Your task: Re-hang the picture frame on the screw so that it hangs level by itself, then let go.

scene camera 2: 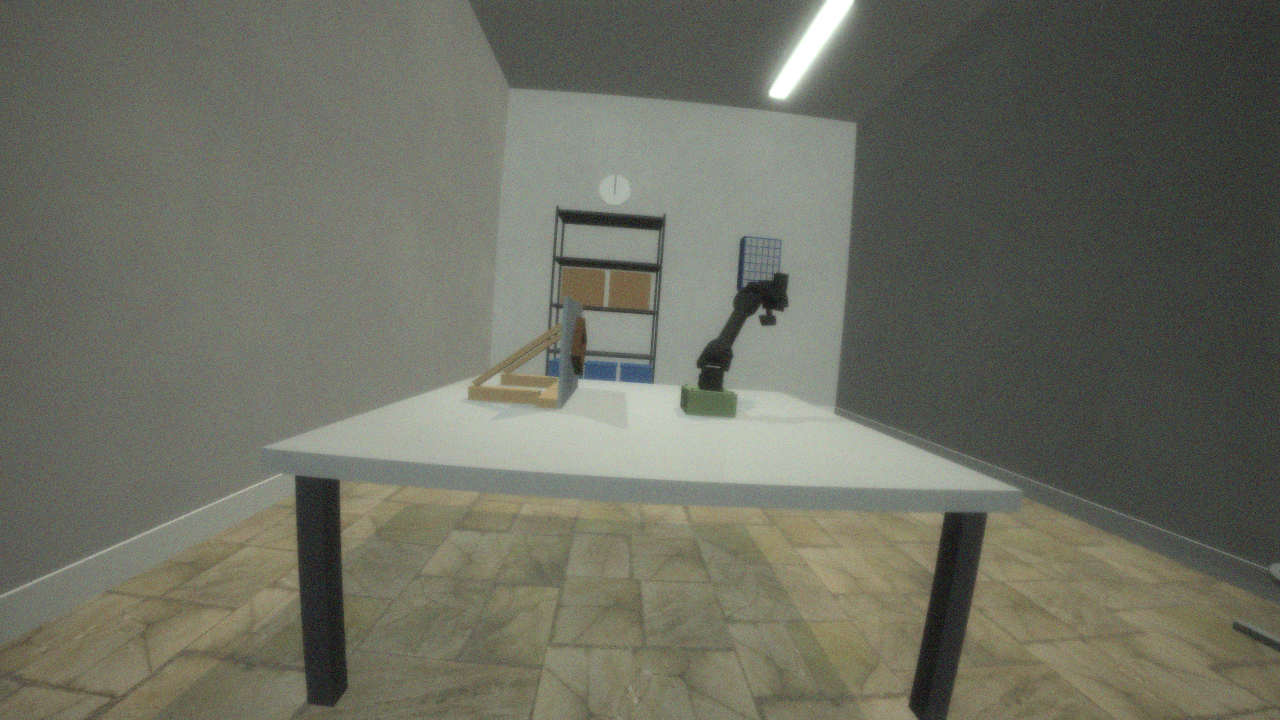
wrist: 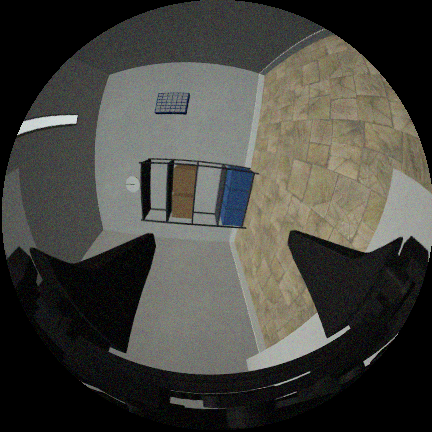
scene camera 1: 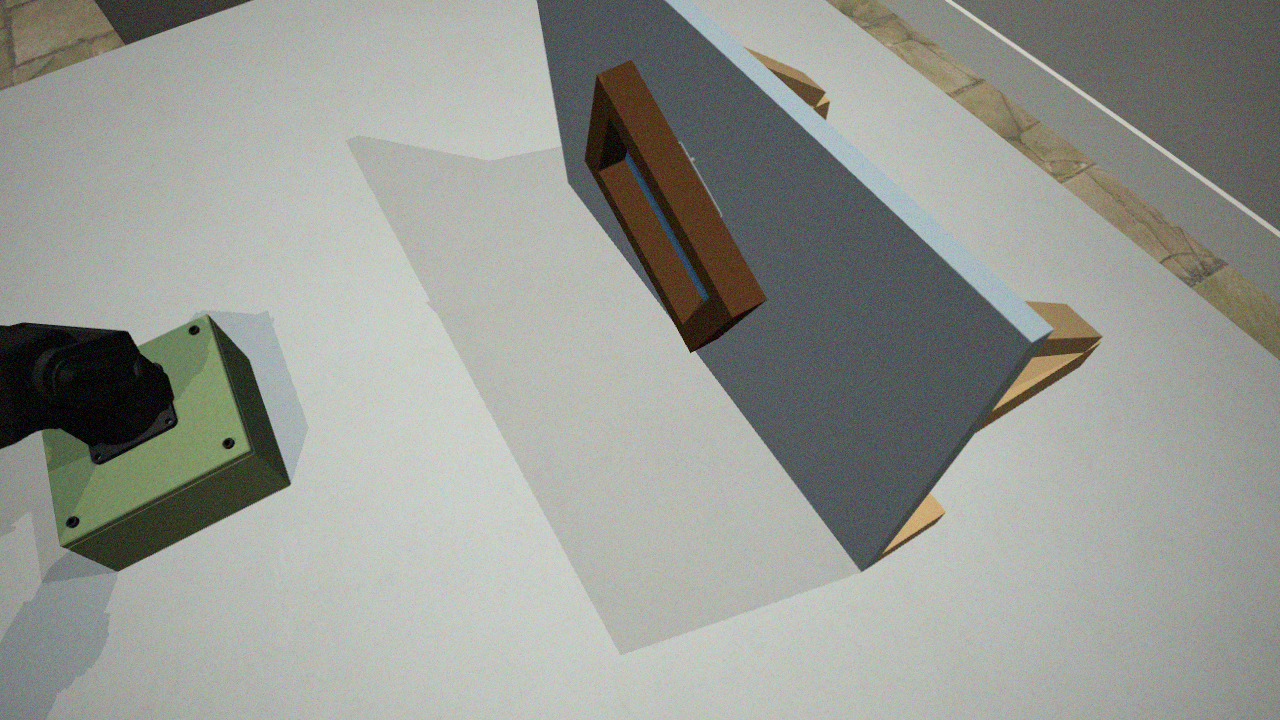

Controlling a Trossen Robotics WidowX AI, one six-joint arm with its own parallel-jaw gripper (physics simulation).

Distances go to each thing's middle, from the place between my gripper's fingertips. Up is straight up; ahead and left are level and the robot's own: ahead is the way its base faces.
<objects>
The brown picture frame (scene camera 1: 666, 211) lies 720 mm ahead of my hand, 460 mm to the left of it and 210 mm below it. The rest, counted from my hand: grey wall panel (scene camera 1: 884, 344): 740 mm ahead, 460 mm to the left, 220 mm below; then wooden stand (scene camera 1: 1072, 341): 880 mm ahead, 450 mm to the left, 260 mm below.
</objects>
